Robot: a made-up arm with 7 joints. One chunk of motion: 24 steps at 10 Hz.
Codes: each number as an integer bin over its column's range. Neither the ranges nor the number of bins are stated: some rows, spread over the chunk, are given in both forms.
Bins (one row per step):
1: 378 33 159 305 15 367 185
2: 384 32 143 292 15 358 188
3: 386 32 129 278 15 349 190
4: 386 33 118 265 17 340 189
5: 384 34 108 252 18 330 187
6: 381 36 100 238 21 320 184
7: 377 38 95 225 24 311 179
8: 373 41 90 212 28 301 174
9: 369 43 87 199 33 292 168
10: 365 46 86 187 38 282 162
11: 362 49 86 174 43 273 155
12: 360 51 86 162 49 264 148
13: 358 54 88 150 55 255 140
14: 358 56 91 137 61 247 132
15: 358 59 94 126 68 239 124
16: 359 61 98 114 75 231 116
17: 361 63 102 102 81 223 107
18: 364 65 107 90 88 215 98
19: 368 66 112 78 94 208 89
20: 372 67 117 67 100 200 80
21: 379 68 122 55 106 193 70
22: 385 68 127 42 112 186 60
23: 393 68 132 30 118 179 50
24: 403 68 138 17 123 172 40
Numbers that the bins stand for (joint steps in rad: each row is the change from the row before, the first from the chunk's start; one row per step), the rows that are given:
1: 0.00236 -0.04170 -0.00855 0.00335 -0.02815 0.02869 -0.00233
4: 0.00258 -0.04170 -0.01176 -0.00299 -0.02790 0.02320 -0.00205
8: 0.00222 -0.04042 -0.01395 -0.01140 -0.02655 0.01526 -0.00308
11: 0.00192 -0.03914 -0.01427 -0.01742 -0.02470 0.00956 -0.00438
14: 0.00181 -0.03801 -0.01388 -0.02328 -0.02248 0.00427 -0.00596
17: 0.00189 -0.03689 -0.01302 -0.02883 -0.02001 -0.00061 -0.00767
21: 0.00238 -0.03609 -0.01145 -0.03628 -0.01693 -0.00672 -0.01021
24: 0.00304 -0.03609 -0.01020 -0.04231 -0.01484 -0.01099 -0.01226
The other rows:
2: 0.00252 -0.04186 -0.00981 0.00129 -0.02815 0.02686 -0.00212
3: 0.00258 -0.04186 -0.01090 -0.00093 -0.02815 0.02503 -0.00199
5: 0.00252 -0.04154 -0.01255 -0.00505 -0.02778 0.02116 -0.00219
6: 0.00244 -0.04122 -0.01317 -0.00727 -0.02741 0.01913 -0.00240
7: 0.00233 -0.04090 -0.01356 -0.00933 -0.02704 0.01730 -0.00274
9: 0.00211 -0.04010 -0.01419 -0.01346 -0.02593 0.01343 -0.00349
10: 0.00200 -0.03962 -0.01427 -0.01536 -0.02532 0.01139 -0.00390
12: 0.00186 -0.03882 -0.01427 -0.01932 -0.02396 0.00773 -0.00486
13: 0.00181 -0.03833 -0.01411 -0.02122 -0.02322 0.00590 -0.00541
15: 0.00181 -0.03753 -0.01364 -0.02503 -0.02162 0.00264 -0.00651
16: 0.00184 -0.03721 -0.01333 -0.02693 -0.02075 0.00101 -0.00705
18: 0.00197 -0.03657 -0.01262 -0.03073 -0.01915 -0.00224 -0.00829
19: 0.00208 -0.03641 -0.01223 -0.03264 -0.01841 -0.00367 -0.00890
20: 0.00219 -0.03625 -0.01184 -0.03438 -0.01767 -0.00530 -0.00952
22: 0.00255 -0.03609 -0.01106 -0.03834 -0.01619 -0.00814 -0.01089
23: 0.00277 -0.03609 -0.01067 -0.04024 -0.01545 -0.00957 -0.01158

